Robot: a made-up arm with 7 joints. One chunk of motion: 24 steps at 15 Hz.
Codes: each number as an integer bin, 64 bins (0 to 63) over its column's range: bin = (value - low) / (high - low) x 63, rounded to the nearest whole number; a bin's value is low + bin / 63 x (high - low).
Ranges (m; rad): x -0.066..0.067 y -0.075..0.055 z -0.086..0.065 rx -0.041..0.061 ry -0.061..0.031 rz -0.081..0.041
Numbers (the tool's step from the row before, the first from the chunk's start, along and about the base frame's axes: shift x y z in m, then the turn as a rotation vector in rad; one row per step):
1: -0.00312 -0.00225 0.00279 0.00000 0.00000 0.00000
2: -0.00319 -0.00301 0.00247 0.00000 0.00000 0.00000
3: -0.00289 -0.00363 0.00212 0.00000 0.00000 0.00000
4: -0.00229 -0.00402 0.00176 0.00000 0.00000 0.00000
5: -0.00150 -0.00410 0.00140 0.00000 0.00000 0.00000
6: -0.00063 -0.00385 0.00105 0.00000 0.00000 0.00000
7: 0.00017 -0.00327 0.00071 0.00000 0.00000 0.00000
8: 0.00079 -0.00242 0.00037 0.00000 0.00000 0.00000
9: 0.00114 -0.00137 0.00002 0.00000 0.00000 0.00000
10: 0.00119 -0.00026 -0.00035 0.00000 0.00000 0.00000
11: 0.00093 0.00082 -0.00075 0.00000 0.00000 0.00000
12: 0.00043 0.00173 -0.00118 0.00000 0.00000 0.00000
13: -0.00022 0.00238 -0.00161 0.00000 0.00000 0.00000
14: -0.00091 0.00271 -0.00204 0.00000 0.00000 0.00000
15: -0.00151 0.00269 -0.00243 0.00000 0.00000 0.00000
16: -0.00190 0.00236 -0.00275 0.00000 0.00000 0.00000
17: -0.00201 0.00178 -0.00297 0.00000 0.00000 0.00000
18: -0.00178 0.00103 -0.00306 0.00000 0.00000 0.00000
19: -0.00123 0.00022 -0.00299 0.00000 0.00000 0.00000
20: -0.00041 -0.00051 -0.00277 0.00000 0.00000 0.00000
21: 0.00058 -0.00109 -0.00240 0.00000 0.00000 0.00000
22: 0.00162 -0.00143 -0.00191 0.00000 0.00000 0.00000
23: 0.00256 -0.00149 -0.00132 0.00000 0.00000 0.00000
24: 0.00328 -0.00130 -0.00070 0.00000 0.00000 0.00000
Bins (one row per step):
1: 30 35 37 25 42 42
2: 30 35 37 25 42 42
3: 30 35 37 25 42 42
4: 30 34 37 25 42 42
5: 31 34 36 25 42 42
6: 31 34 36 25 42 42
7: 31 35 36 25 42 42
8: 32 35 36 25 42 42
9: 32 36 36 25 42 42
10: 32 36 36 25 42 42
11: 32 37 36 25 42 42
12: 31 37 35 25 42 42
13: 31 37 35 25 42 42
14: 31 38 35 25 42 42
15: 31 38 35 25 42 42
16: 30 37 35 25 42 42
17: 30 37 35 25 42 42
18: 30 37 35 25 42 42
19: 31 36 35 25 42 42
20: 31 36 35 25 42 42
21: 32 36 35 25 42 42
22: 32 36 35 25 42 42
23: 32 36 35 25 42 42
24: 33 36 36 25 42 42

